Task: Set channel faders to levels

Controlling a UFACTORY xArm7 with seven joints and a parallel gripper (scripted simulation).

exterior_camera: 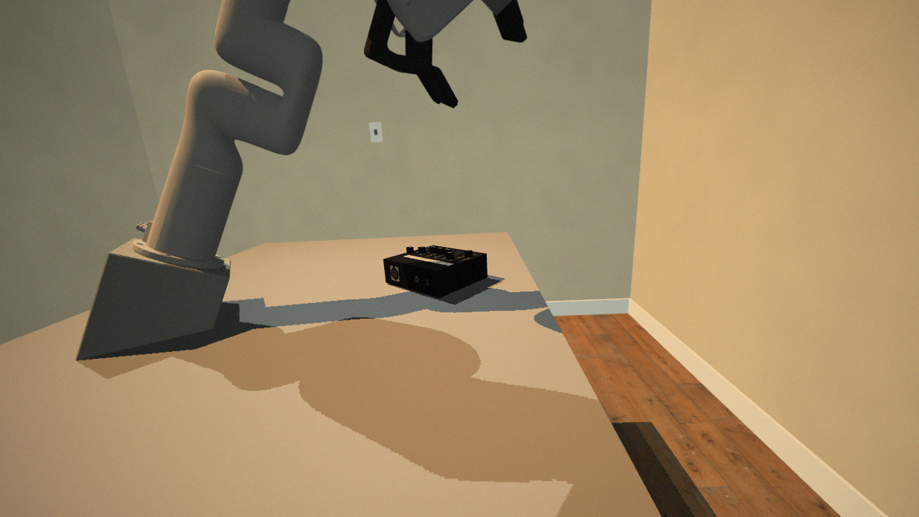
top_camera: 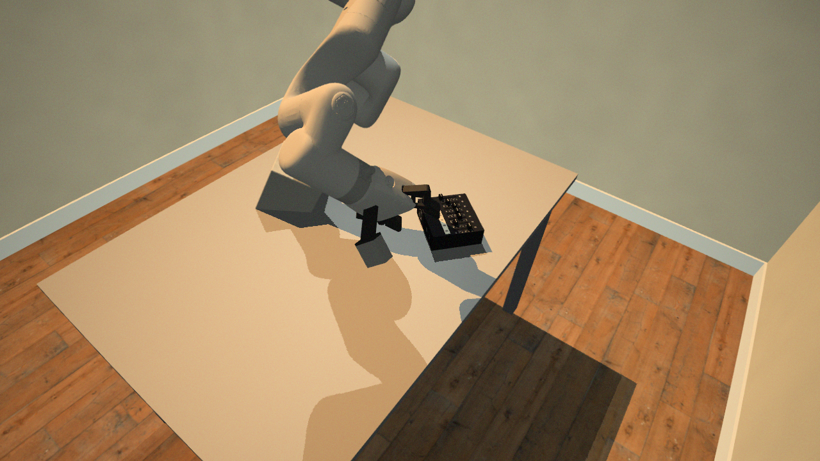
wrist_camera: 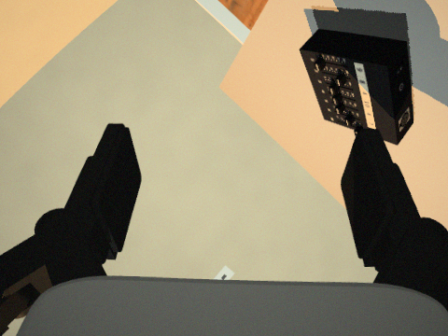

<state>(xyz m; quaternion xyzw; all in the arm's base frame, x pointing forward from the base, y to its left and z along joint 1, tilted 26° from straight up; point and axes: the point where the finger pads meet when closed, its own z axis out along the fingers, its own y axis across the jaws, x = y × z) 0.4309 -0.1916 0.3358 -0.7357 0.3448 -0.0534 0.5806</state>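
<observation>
Now: hand 14 cm past the channel 4 fader cap, 32 cm to the right of it and 26 cm above it. From my hand the other things lie so: channel 2 fader cap 11 cm behind, 29 cm to the left, 26 cm below; then channel 1 fader cap 8 cm behind, 30 cm to the left, 26 cm below; then channel 3 fader cap 13 cm behind, 31 cm to the left, 26 cm below.
</observation>
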